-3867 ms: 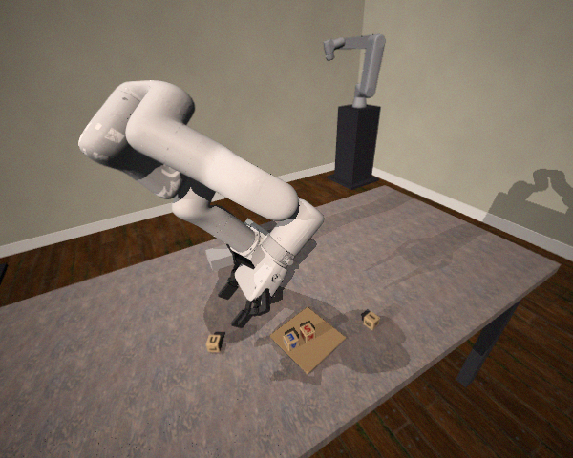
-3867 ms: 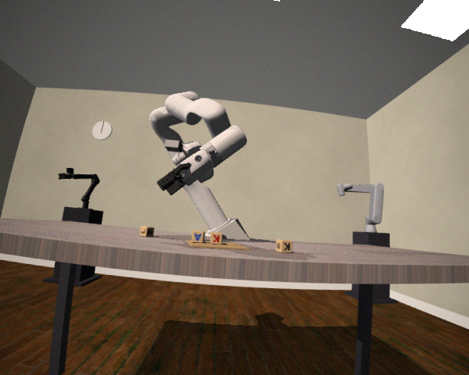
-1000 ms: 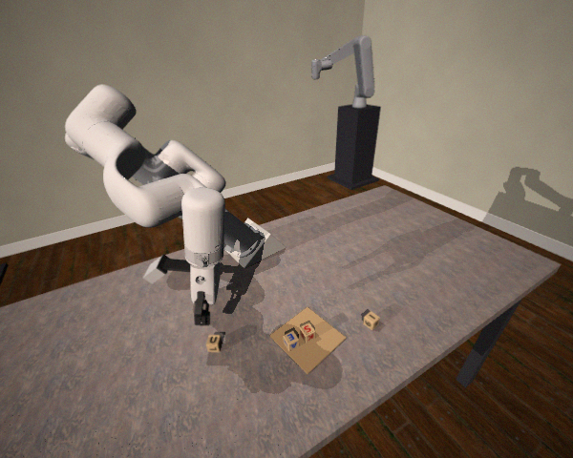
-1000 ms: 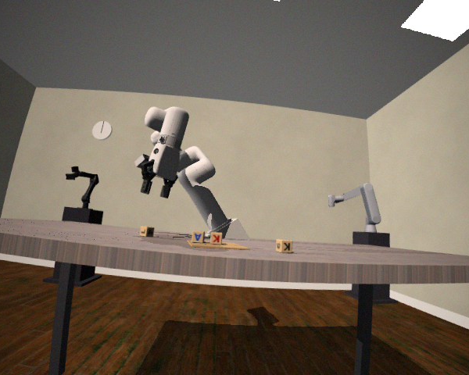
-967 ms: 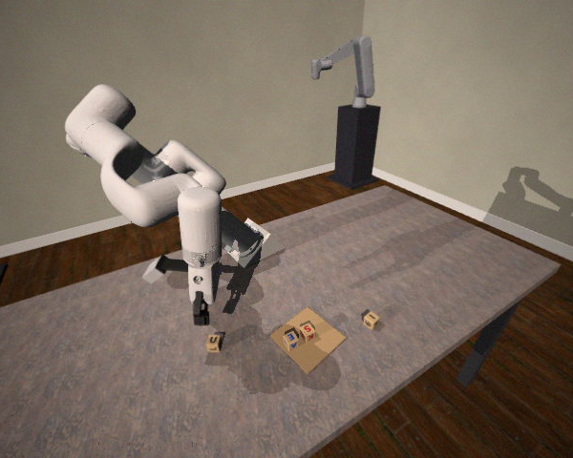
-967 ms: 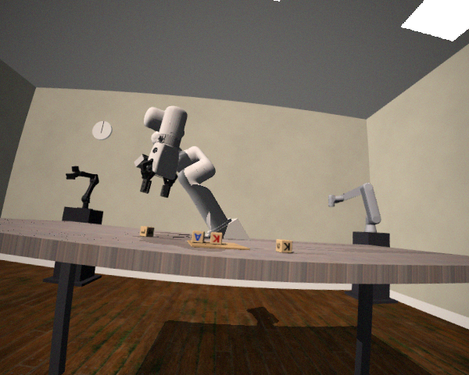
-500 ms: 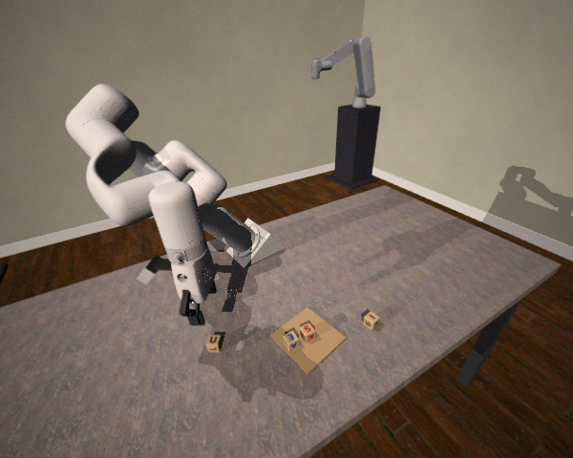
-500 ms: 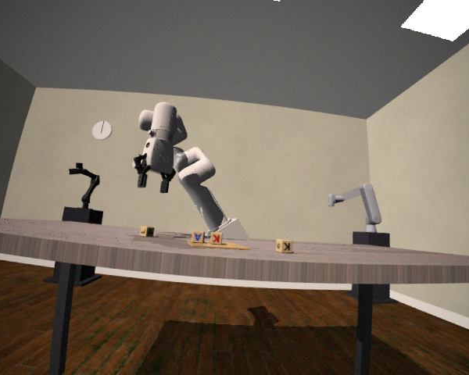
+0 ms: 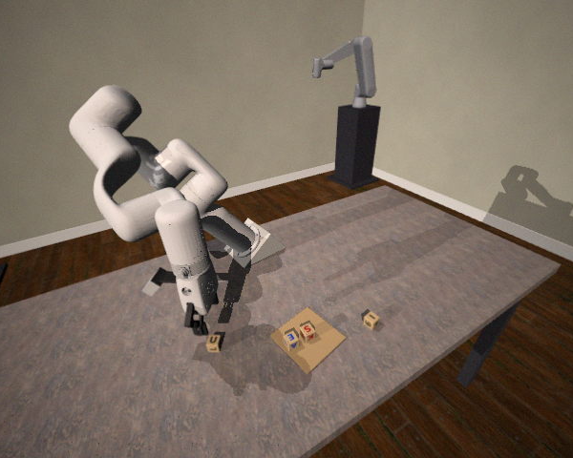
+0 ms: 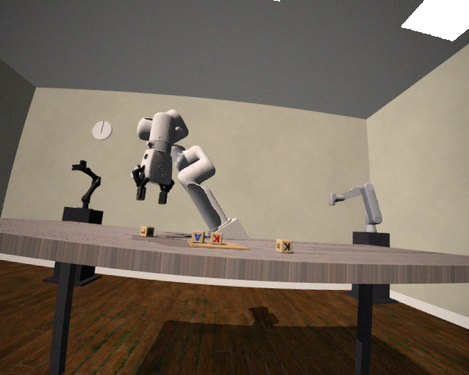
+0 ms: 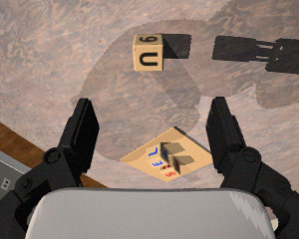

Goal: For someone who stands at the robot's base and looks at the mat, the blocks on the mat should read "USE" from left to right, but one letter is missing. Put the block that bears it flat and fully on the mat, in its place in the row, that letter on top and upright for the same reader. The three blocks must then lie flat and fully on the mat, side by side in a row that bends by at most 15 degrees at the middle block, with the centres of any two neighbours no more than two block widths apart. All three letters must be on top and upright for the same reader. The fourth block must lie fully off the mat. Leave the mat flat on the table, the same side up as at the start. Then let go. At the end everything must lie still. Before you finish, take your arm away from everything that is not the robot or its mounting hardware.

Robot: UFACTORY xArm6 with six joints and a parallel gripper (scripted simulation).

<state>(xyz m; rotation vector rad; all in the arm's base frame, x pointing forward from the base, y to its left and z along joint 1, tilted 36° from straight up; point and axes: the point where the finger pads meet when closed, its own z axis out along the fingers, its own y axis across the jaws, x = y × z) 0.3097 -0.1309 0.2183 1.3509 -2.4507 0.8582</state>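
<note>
Now: the block 10 cm below my hand. From my hand the other things lie so: tan mat: 21 cm to the left, 12 cm below, 11 cm ahead.
</note>
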